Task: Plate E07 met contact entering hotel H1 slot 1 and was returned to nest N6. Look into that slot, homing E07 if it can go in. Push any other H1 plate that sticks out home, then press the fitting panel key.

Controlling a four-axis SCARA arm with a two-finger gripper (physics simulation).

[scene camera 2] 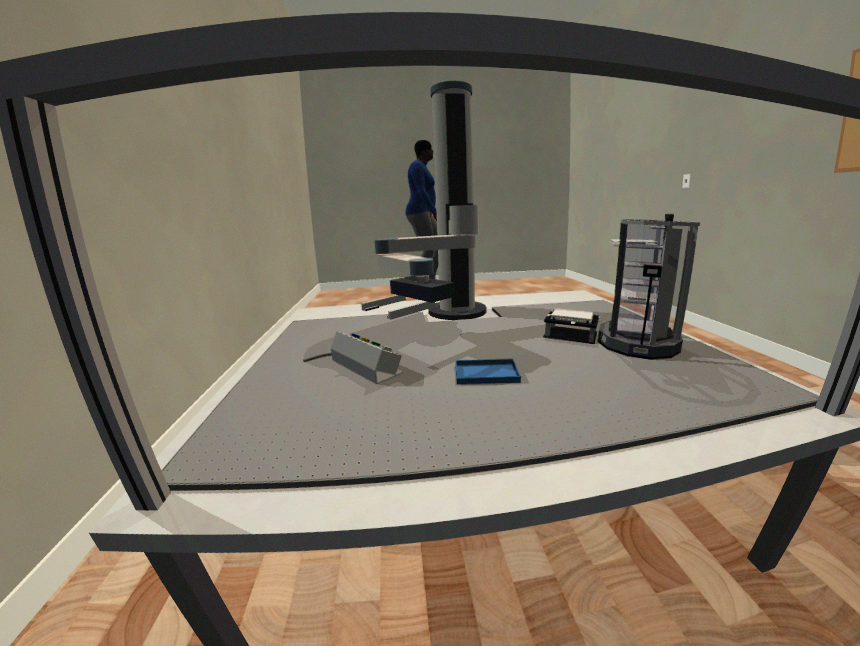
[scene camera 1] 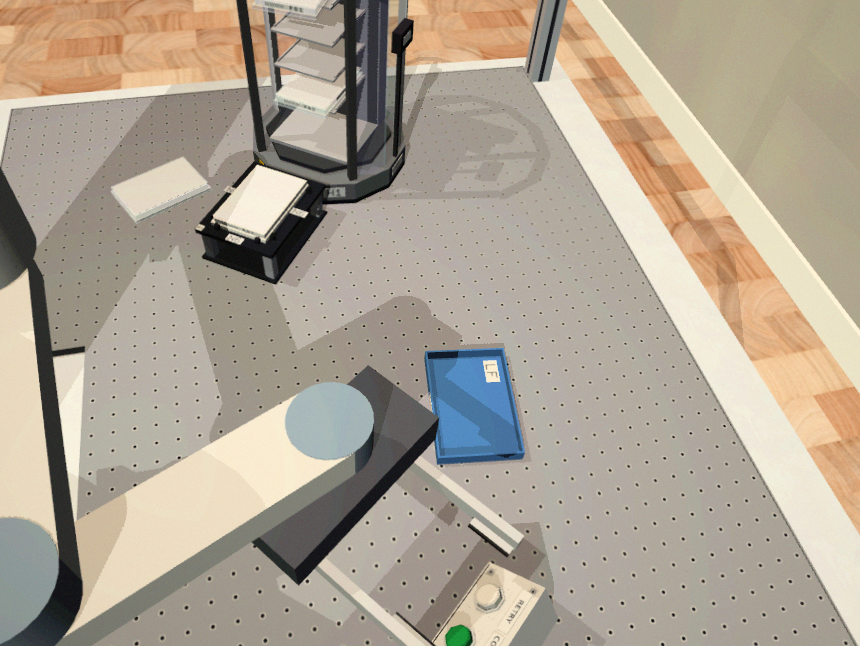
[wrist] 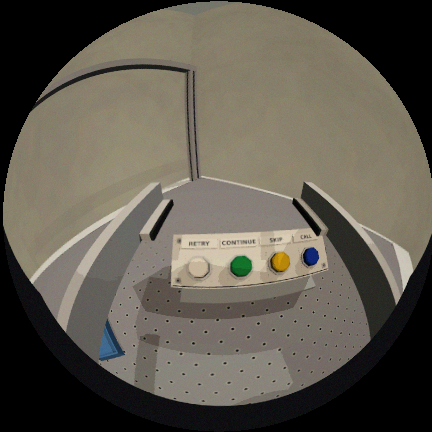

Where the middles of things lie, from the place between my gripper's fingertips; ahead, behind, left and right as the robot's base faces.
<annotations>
The plate (scene camera 1: 258, 206) lies 620 mm to the left of my hand, 120 mm behind it and 90 mm below it. From my hand the other things lie so: plate rack tower (scene camera 1: 358, 151) (790 mm to the left, 40 mm above).
</annotations>
